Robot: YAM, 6 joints.
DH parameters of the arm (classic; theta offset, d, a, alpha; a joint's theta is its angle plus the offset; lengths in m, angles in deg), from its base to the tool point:
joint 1: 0 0.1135 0.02 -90
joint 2: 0 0 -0.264 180
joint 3: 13.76 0 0.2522 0
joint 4: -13.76 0 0.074 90
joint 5: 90 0 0 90
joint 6: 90 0.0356 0 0
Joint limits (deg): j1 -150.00..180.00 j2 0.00..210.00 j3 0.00..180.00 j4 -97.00..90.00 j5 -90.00..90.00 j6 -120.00..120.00
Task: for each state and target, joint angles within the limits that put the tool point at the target. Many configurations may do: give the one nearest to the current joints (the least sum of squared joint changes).
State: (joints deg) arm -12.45 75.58 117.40 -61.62 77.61 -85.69
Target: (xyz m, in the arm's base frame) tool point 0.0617 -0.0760 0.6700
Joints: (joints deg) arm -30.89 80.88 147.54 -33.38 70.41 -85.69
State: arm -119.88 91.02 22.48 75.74 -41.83 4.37
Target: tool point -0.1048 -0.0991 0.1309
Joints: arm -150.00 56.97 0.00 35.72 -69.86 4.37
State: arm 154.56 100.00 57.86 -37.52 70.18 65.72
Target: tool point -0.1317 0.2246 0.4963
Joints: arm 127.82 77.00 95.76 -25.51 71.09 65.72
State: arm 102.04 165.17 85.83 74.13 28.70 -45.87
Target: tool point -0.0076 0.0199 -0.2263
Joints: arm 116.85 203.28 40.20 60.19 3.56 -45.87
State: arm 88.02 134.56 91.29 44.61 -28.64 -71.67
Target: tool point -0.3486 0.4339 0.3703
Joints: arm 127.28 137.22 128.68 39.32 -24.10 -71.67
